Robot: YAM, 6 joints.
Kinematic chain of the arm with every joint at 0, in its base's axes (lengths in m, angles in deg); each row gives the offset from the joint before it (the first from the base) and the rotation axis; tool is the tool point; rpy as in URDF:
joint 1: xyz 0 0 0.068 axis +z
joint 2: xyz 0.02 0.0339 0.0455 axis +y
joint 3: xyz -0.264 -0.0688 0 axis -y
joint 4: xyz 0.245 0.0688 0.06 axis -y
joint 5: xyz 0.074 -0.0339 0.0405 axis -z
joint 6: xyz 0.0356 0 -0.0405 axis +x
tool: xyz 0 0 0 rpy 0 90 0
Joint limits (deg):
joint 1: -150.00..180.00
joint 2: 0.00..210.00
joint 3: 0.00..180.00
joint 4: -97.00..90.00
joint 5: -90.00..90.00
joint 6: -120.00..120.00
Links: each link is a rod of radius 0.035 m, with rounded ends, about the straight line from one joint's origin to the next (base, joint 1, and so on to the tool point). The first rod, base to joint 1, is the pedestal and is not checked.
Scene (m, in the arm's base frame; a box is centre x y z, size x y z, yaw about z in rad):
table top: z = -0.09
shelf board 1: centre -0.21 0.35 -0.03 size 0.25 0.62 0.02 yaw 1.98
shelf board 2: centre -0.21 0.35 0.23 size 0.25 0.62 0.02 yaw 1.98
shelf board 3: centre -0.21 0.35 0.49 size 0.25 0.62 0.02 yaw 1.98
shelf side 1: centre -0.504 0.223 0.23 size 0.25 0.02 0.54 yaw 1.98
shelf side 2: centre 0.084 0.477 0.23 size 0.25 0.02 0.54 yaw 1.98
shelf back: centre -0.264 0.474 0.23 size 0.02 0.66 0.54 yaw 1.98
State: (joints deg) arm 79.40 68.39 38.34 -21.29 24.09 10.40
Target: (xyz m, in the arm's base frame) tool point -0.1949 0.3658 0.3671
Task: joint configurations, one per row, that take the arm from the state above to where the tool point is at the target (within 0.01 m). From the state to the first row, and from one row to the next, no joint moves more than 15 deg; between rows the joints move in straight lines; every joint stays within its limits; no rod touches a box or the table.
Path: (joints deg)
1: 79.62 62.39 37.90 -26.85 37.27 11.37
2: 79.83 56.39 37.46 -32.41 50.45 12.35
3: 80.05 50.39 37.01 -37.97 63.64 13.32
4: 80.27 44.39 36.57 -43.53 76.82 14.30
5: 80.48 38.38 36.13 -49.10 90.00 15.27
6: 88.30 50.31 46.37 -39.42 75.59 14.30
7: 96.12 62.23 56.60 -29.75 61.18 13.32
8: 103.93 74.15 66.84 -20.08 46.77 12.35
9: 111.75 86.07 77.08 -10.41 32.36 11.37
10: 119.57 98.00 87.31 -0.74 17.95 10.40

